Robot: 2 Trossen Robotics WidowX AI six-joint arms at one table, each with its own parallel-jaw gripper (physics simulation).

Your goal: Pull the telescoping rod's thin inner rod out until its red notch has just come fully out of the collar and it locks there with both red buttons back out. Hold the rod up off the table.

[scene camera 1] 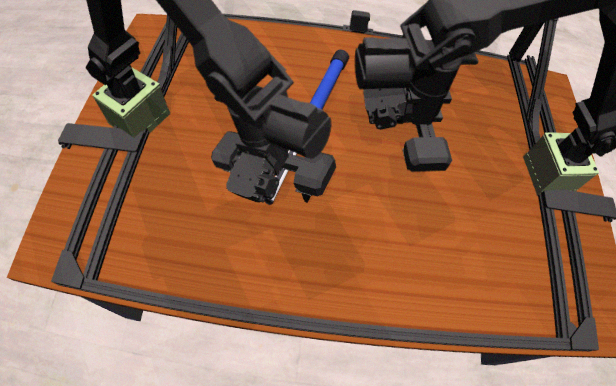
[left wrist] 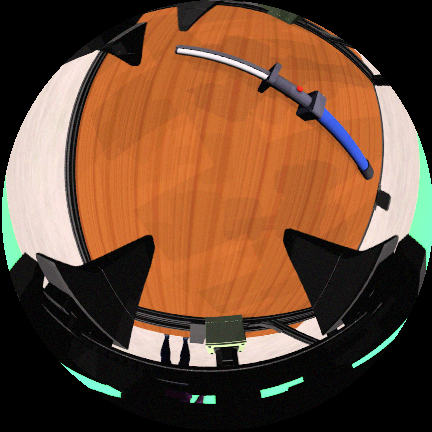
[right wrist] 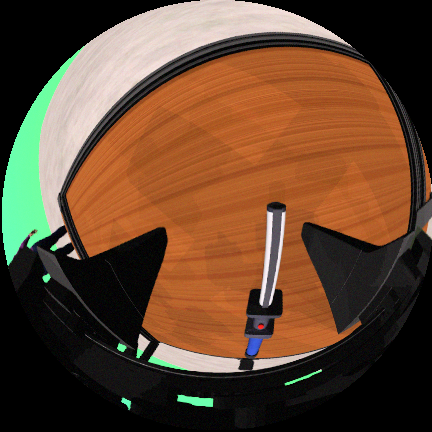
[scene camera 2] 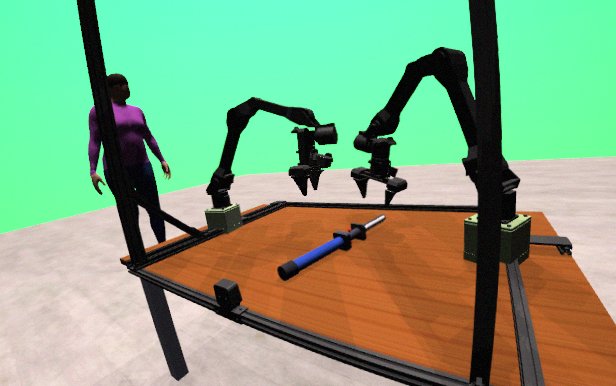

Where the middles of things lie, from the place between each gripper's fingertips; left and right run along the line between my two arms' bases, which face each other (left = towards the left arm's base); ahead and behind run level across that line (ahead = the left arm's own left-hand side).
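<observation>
From my right hand, the thin inner rod [right wrist: 275, 211] is 20 cm behind, 2 cm to the left and 5 cm below, and the telescoping rod [scene camera 2: 341, 240] is 21 cm behind, 3 cm to the left and 5 cm below.
If you count from my left hand instead, the telescoping rod is 12 cm behind it, 16 cm to the right and 11 cm below, while the thin inner rod is 11 cm behind, 17 cm to the right and 11 cm below.
</observation>
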